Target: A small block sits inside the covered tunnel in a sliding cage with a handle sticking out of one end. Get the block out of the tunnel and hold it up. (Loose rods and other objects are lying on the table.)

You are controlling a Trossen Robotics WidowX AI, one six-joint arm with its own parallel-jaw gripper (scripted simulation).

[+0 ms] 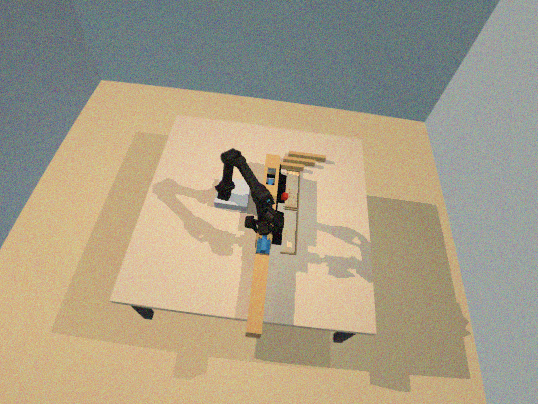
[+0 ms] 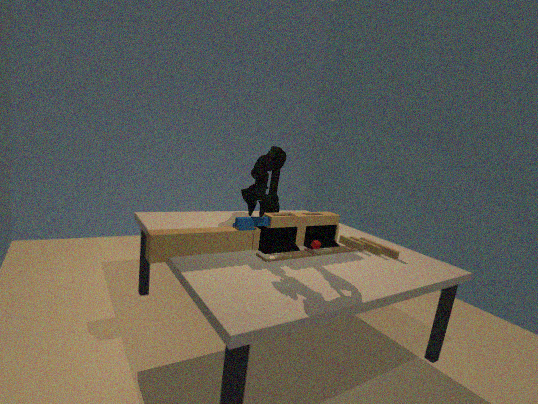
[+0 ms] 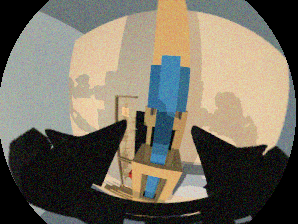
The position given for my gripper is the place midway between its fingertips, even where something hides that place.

My gripper (image 3: 160, 126) is open and holds nothing. I also see a blue cage handle (image 3: 169, 82) and a wooden tunnel (image 1: 259, 280).
